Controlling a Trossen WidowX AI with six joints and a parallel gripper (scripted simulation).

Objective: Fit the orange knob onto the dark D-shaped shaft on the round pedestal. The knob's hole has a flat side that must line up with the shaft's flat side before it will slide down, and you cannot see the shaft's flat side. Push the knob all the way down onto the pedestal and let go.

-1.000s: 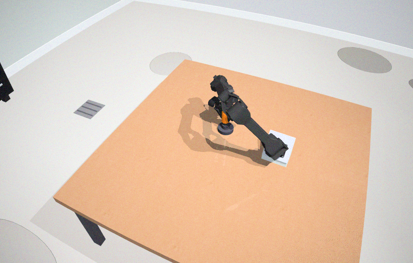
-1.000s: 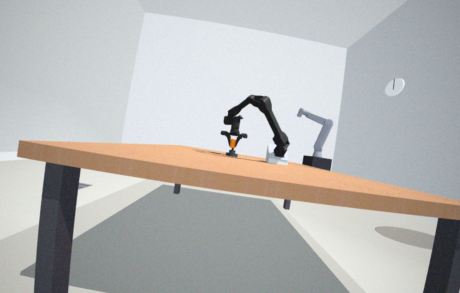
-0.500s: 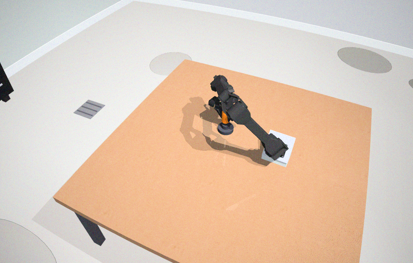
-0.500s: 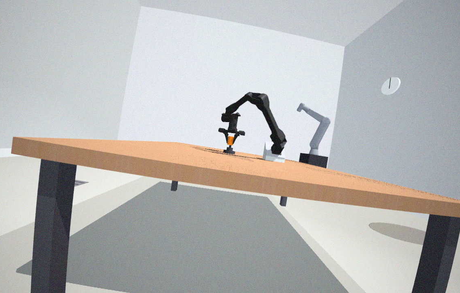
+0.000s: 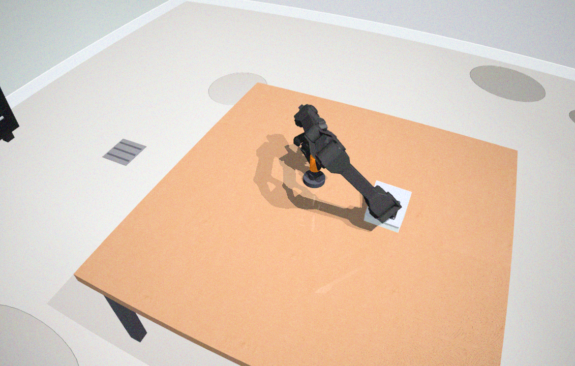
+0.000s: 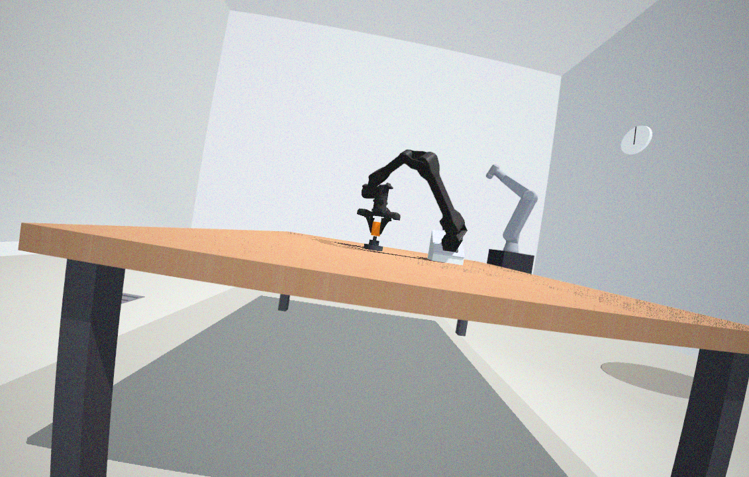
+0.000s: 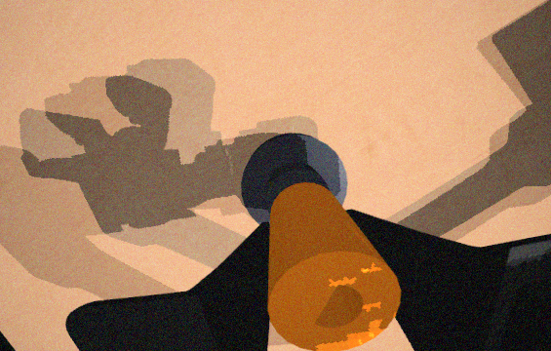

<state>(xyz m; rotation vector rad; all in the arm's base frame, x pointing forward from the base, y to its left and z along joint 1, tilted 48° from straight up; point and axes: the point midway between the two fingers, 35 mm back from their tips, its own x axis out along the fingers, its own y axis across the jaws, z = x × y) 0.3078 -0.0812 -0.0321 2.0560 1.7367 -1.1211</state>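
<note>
Now: gripper tip 20 mm below the orange knob. The rest, counted from my gripper tip: pedestal (40 mm below).
</note>
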